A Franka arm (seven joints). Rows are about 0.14 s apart.
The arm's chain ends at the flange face. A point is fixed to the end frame.
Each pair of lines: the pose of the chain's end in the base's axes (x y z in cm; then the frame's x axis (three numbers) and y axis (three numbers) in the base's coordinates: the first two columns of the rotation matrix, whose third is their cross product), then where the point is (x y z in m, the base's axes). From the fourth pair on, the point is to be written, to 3 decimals.
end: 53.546 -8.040 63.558 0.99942 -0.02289 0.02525 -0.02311 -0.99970 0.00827
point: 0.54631 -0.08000 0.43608
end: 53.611 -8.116 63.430 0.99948 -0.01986 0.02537 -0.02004 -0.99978 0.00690
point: 0.54699 -0.08045 0.43480
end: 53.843 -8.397 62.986 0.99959 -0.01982 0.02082 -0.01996 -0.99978 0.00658
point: 0.54840 -0.08318 0.43031
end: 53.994 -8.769 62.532 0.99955 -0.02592 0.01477 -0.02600 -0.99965 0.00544
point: 0.549 -0.087 0.426
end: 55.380 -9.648 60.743 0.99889 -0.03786 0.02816 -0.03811 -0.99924 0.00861
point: 0.565 -0.096 0.408
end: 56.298 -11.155 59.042 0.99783 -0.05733 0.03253 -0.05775 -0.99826 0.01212
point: 0.575 -0.112 0.391
